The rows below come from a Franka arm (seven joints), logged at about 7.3 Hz.
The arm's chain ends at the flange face. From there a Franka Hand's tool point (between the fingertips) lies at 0.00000 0.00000 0.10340 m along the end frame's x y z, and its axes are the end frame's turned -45 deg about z.
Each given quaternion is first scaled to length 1.
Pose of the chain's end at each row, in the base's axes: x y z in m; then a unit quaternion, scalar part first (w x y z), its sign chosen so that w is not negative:
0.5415 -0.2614 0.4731 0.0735 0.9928 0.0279 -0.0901
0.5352 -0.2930 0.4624 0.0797 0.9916 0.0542 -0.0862
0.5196 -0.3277 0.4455 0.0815 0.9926 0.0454 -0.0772
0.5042 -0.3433 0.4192 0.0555 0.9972 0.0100 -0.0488
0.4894 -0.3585 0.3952 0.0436 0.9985 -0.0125 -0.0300
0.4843 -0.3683 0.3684 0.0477 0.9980 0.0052 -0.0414
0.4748 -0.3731 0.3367 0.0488 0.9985 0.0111 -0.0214
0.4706 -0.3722 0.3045 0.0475 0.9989 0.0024 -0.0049
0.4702 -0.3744 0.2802 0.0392 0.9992 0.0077 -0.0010
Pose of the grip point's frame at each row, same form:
0.5234 -0.2770 0.3725 0.0334 0.9066 0.4057 -0.1114
0.5184 -0.3103 0.3619 0.0406 0.8954 0.4295 -0.1101
0.5045 -0.3452 0.3447 0.0458 0.8997 0.4218 -0.1025
0.4943 -0.3548 0.3169 0.0326 0.9175 0.3909 -0.0663
0.4831 -0.3674 0.2924 0.0288 0.9273 0.3706 -0.0444
0.4758 -0.3782 0.2658 0.0282 0.9200 0.3867 -0.0565
0.4705 -0.3832 0.2339 0.0369 0.9183 0.3924 -0.0384
0.4696 -0.3820 0.2016 0.0420 0.9219 0.3845 -0.0227
0.4701 -0.3825 0.1771 0.0358 0.9202 0.3895 -0.0159

